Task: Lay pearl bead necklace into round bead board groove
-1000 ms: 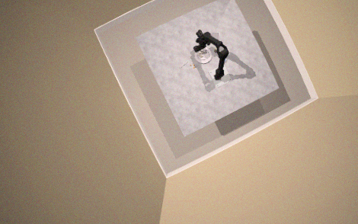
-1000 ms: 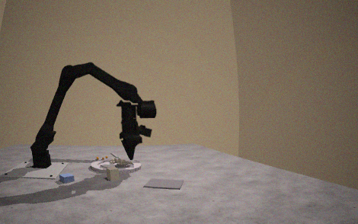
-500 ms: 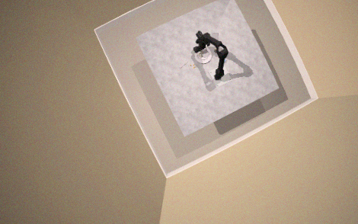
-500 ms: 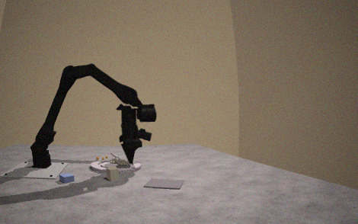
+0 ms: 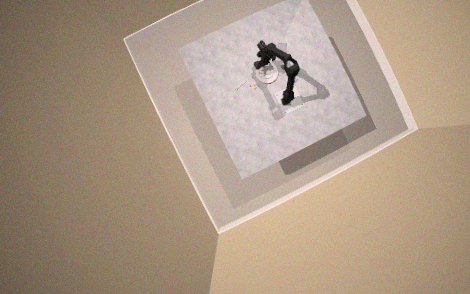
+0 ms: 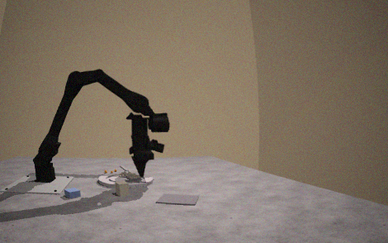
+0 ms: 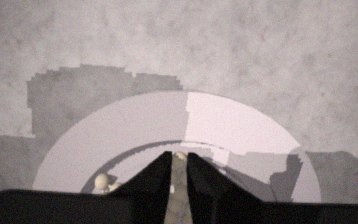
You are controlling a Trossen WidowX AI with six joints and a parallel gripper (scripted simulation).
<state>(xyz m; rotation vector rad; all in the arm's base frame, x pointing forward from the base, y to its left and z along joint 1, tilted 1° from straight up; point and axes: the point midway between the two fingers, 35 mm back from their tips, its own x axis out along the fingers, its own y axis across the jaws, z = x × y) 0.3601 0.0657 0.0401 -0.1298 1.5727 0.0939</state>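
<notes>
The round bead board lies 6 cm behind my gripper tip, 1 cm to the right of it and 1 cm below it. Round my gripper tip: flat grey plate 9 cm ahead, 24 cm to the right, 1 cm below; cream cube 6 cm behind, 18 cm to the right; blue block 21 cm behind, 21 cm to the right, 1 cm below.
</notes>
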